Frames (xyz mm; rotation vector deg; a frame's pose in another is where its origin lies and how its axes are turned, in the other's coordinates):
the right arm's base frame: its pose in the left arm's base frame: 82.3 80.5 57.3 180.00 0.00 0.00
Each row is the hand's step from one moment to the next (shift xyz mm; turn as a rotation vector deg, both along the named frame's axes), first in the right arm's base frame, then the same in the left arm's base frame.
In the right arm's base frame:
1: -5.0 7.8 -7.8 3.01 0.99 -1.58
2: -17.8 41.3 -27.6 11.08 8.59 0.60
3: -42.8 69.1 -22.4 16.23 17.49 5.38
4: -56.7 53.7 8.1 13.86 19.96 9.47
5: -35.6 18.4 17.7 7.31 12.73 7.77
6: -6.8 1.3 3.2 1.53 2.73 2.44
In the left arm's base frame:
1: -5.0 -7.8 7.8 3.01 -0.99 1.58
2: -17.8 -41.3 27.6 11.08 -8.59 -0.60
3: -42.8 -69.1 22.4 16.23 -17.49 -5.38
4: -56.7 -53.7 -8.1 13.86 -19.96 -9.47
5: -35.6 -18.4 -17.7 7.31 -12.73 -7.77
6: -6.8 -1.3 -3.2 1.53 -2.73 -2.44

